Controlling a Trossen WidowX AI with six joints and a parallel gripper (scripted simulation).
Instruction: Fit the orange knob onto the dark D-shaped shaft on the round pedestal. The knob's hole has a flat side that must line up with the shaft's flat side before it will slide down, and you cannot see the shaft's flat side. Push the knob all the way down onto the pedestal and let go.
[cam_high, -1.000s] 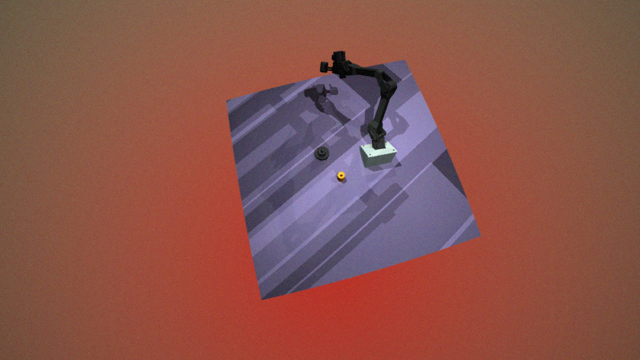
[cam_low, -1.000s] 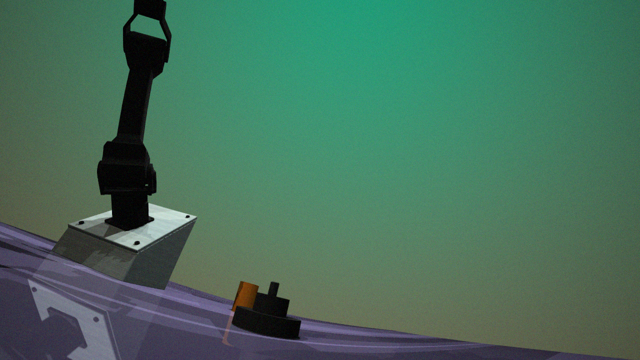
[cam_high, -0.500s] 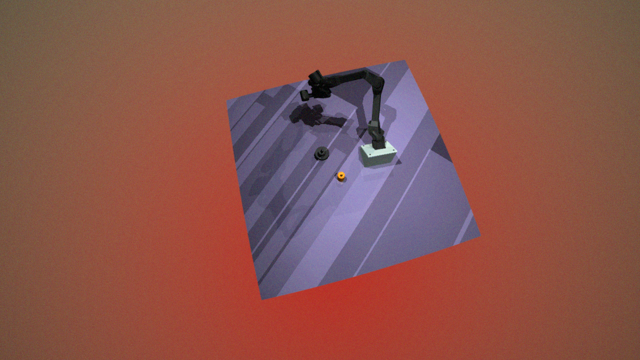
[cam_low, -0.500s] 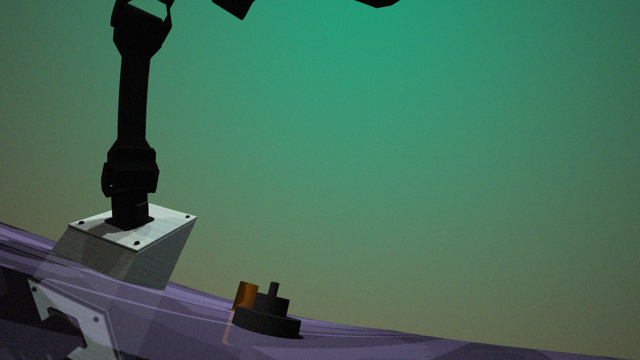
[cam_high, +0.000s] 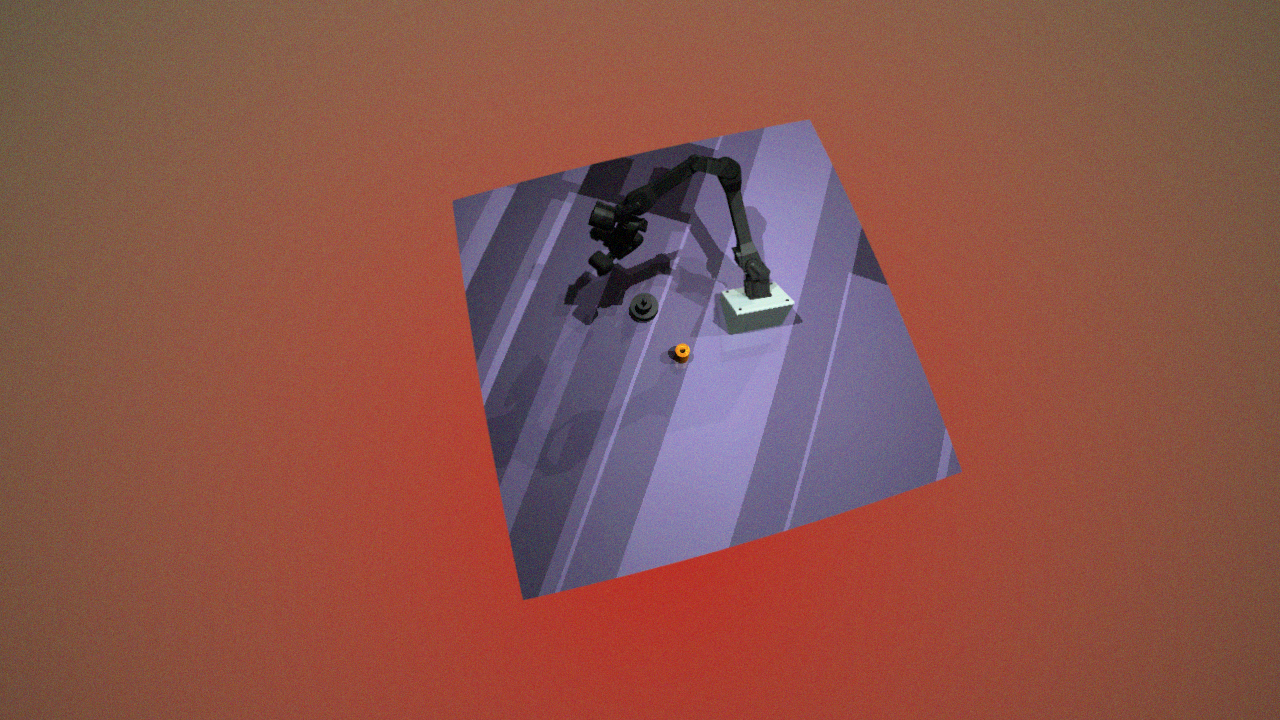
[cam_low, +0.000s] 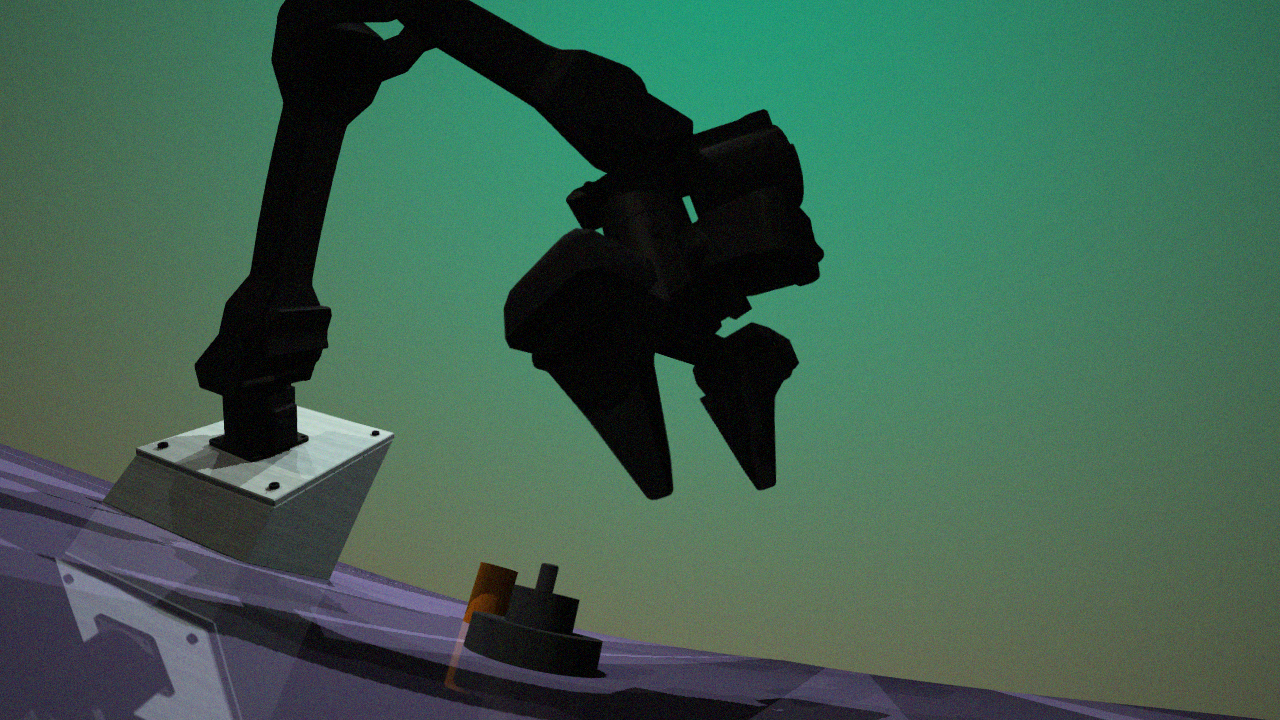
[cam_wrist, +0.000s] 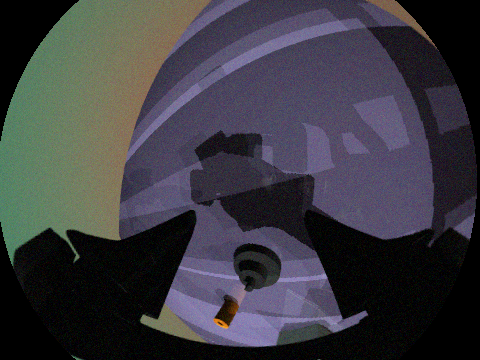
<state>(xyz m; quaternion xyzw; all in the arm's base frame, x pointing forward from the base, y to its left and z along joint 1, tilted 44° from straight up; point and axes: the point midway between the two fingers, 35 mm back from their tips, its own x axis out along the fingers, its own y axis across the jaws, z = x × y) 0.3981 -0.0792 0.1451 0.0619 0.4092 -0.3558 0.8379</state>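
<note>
The orange knob lies 170 mm behind my gripper tip, 270 mm to the left of it and 70 mm below it. From my gripper tip the other things lie so: dark round pedestal 90 mm behind, 100 mm to the left, 70 mm below.
</note>
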